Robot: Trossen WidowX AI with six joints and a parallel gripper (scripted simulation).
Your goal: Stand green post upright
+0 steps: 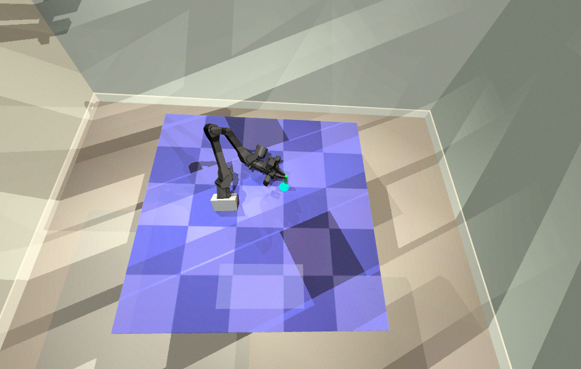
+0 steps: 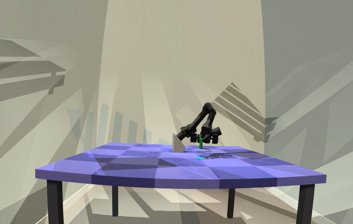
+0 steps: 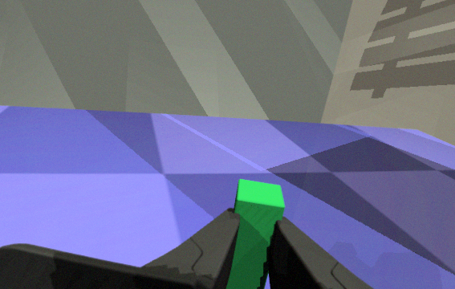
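The cyan circle lies 12 cm below my gripper tip. The rest, counted from my gripper tip: green post: 2 cm below.
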